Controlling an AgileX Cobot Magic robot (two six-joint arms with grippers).
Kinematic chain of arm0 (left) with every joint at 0, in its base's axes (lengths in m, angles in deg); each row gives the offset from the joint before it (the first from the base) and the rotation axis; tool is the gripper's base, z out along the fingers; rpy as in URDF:
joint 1: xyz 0 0 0.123 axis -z
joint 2: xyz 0 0 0 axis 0.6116 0.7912 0
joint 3: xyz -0.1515 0.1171 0.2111 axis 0.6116 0.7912 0
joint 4: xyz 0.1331 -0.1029 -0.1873 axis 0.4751 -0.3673 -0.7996
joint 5: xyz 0 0 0 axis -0.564 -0.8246 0.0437
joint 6: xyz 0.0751 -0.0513 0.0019 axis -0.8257 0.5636 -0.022
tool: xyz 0 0 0 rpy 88.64 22.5 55.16
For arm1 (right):
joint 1: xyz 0 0 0.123 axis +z
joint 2: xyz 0 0 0 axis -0.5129 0.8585 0
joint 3: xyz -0.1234 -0.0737 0.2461 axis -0.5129 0.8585 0
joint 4: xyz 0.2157 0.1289 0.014 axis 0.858 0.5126 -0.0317
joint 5: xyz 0 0 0 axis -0.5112 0.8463 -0.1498
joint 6: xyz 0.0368 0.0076 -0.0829 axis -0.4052 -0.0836 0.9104
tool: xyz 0 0 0 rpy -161.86 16.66 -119.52
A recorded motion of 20 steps. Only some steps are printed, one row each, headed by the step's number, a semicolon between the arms.
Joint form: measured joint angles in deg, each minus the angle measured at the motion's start. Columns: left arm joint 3, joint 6, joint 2, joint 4, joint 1, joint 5; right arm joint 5, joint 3, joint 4, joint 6, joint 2, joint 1.
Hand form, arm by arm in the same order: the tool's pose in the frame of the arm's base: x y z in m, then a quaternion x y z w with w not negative. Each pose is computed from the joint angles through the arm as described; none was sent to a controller.
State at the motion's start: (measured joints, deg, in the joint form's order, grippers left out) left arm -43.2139 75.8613 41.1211 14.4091 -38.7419 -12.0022; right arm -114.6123 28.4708 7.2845 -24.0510 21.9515 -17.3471
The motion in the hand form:
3: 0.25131 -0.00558 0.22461 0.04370 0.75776 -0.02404 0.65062; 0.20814 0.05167 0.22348 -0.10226 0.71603 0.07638 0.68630
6: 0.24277 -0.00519 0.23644 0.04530 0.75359 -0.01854 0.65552; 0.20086 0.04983 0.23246 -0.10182 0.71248 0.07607 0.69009
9: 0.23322 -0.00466 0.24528 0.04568 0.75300 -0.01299 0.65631; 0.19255 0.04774 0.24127 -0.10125 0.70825 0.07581 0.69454
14: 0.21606 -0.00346 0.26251 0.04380 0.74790 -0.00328 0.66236; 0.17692 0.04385 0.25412 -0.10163 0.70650 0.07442 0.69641
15: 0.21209 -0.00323 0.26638 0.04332 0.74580 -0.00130 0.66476; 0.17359 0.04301 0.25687 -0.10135 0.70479 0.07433 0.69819
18: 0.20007 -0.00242 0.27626 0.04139 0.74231 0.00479 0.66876; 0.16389 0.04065 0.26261 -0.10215 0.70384 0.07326 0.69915
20: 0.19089 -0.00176 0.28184 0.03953 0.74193 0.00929 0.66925; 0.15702 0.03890 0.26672 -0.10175 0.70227 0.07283 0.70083
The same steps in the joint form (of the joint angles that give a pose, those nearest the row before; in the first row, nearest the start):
3: 0.00 0.00 -4.02 0.00 0.00 -3.81; 3.23 0.00 0.00 0.04 -3.42 0.00
6: 0.10 0.00 -8.04 0.20 0.00 -7.00; 6.51 0.04 0.00 0.04 -7.33 0.00
9: 0.44 0.00 -11.87 0.32 0.00 -10.39; 9.82 0.13 0.00 0.04 -11.43 0.00
14: 0.56 0.00 -18.76 0.33 0.00 -16.31; 16.74 0.17 -0.10 0.03 -18.67 0.00
15: 0.56 0.00 -20.29 0.32 0.00 -17.47; 17.93 0.17 -0.10 0.03 -20.14 0.00
18: 0.56 0.00 -24.69 0.32 0.00 -21.30; 21.78 0.26 -0.23 0.04 -24.21 0.00
20: 0.64 0.00 -27.84 0.32 0.00 -24.32; 24.36 0.26 -0.22 0.04 -27.06 0.00

